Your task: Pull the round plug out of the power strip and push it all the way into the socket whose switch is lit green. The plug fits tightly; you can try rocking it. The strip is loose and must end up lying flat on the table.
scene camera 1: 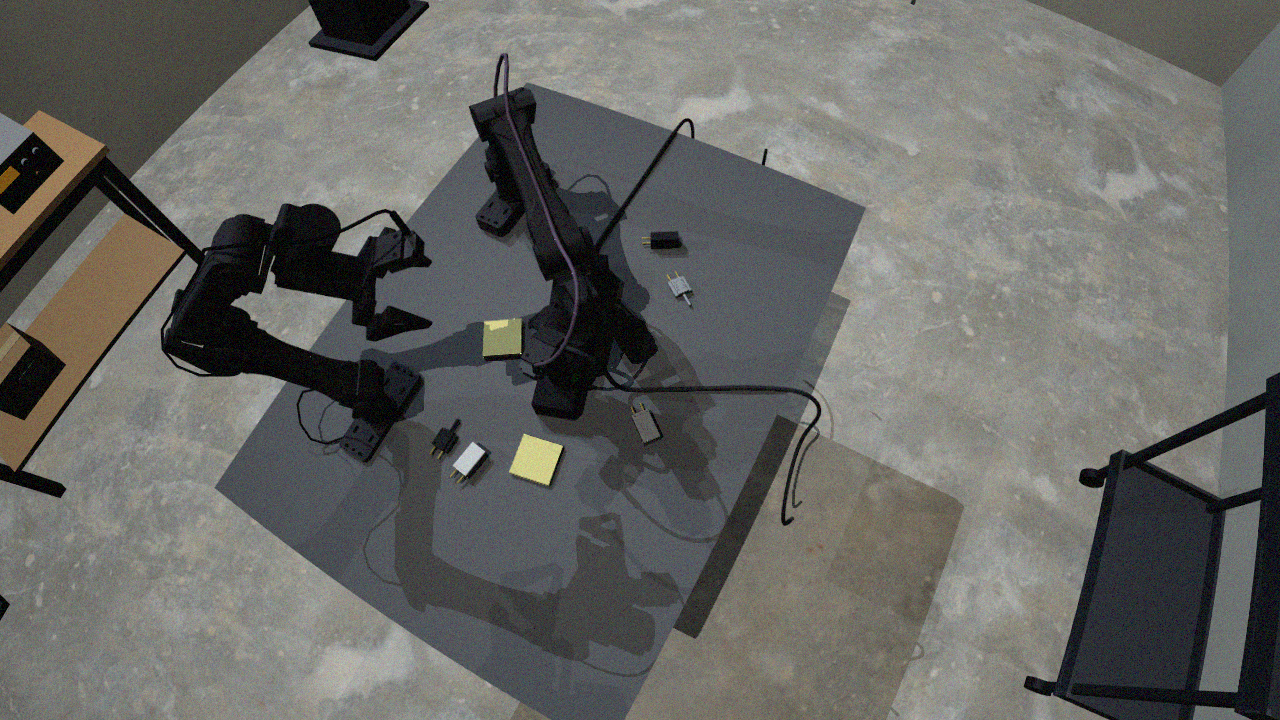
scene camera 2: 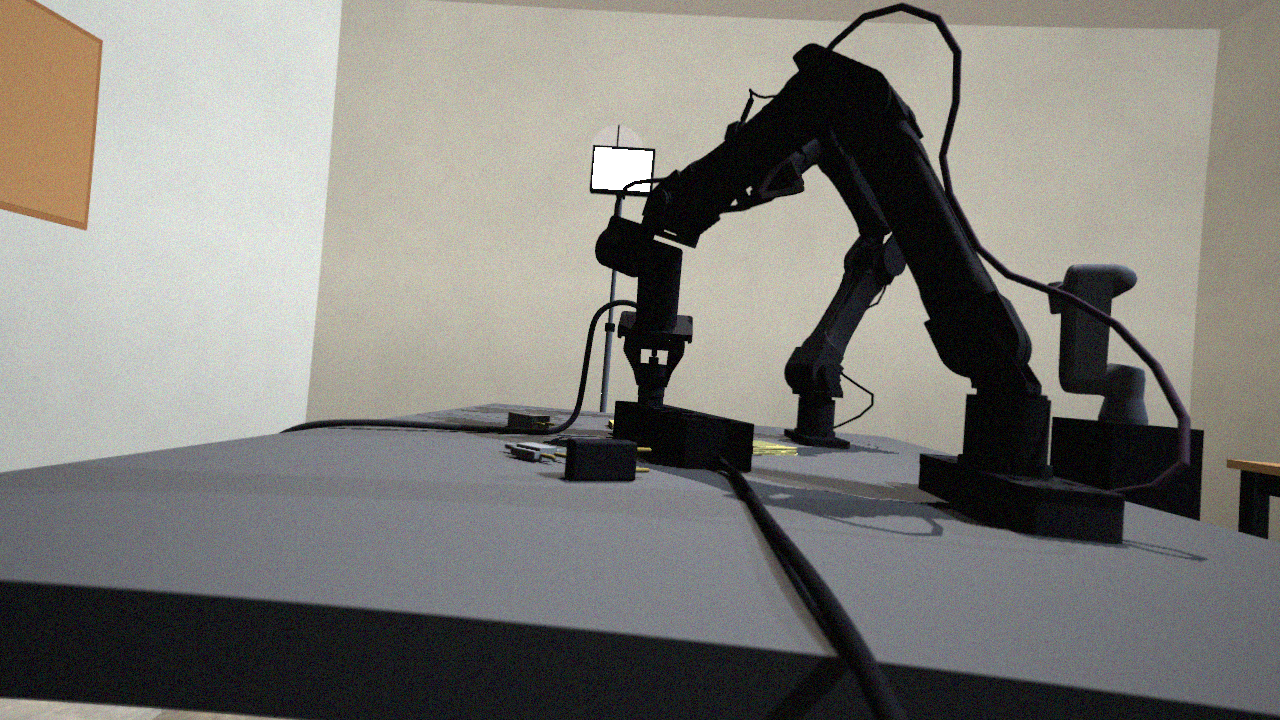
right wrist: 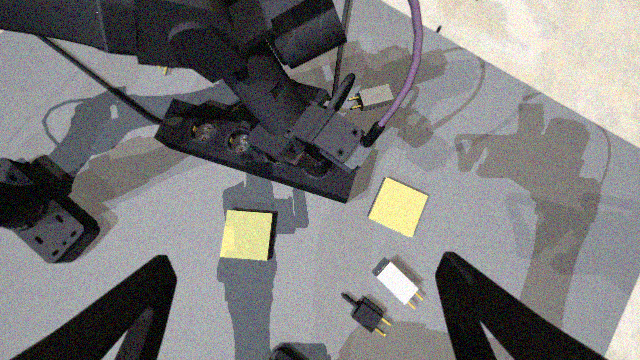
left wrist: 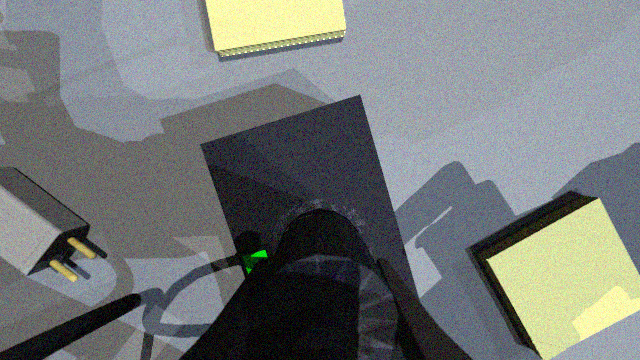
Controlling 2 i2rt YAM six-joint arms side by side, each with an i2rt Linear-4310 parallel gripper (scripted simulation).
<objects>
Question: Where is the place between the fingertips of the left gripper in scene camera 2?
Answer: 651,384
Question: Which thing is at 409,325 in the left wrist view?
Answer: The left gripper.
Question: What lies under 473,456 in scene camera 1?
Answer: A white plug.
</objects>
